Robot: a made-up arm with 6 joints.
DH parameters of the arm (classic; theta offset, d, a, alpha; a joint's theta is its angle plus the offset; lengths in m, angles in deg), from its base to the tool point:
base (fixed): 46.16 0 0.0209 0
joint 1: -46.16 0.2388 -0.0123 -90
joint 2: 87.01 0 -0.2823 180
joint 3: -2.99 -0.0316 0.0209 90
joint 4: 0 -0.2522 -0.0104 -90
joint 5: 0 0.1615 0.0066 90
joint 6: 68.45 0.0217 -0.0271 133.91
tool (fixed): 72.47 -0.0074 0 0
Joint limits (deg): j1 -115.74..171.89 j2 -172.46..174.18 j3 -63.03..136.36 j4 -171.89..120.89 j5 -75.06..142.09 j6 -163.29..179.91
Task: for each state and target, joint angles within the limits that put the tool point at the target. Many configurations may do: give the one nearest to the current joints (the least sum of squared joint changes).
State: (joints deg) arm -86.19 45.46 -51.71 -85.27 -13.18 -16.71
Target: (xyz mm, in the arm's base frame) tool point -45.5 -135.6 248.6
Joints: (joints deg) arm -90.53 21.82 -21.76 -64.26 -14.87 -16.15
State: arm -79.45 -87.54 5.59 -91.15 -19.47 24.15
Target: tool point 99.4 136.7 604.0
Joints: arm -99.54 -60.37 34.91 -110.17 -16.97 25.63
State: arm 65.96 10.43 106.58 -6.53 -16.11 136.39
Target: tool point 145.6 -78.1 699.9
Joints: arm 86.12 11.36 132.79 10.27 -25.01 140.64
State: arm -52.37 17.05 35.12 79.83 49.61 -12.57
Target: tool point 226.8 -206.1 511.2
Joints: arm -44.24 16.50 -10.68 73.61 49.32 -9.00
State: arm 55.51 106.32 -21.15 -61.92 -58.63 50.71
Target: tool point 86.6 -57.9 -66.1
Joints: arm 59.43 137.61 -0.19 -31.72 -69.51 45.89
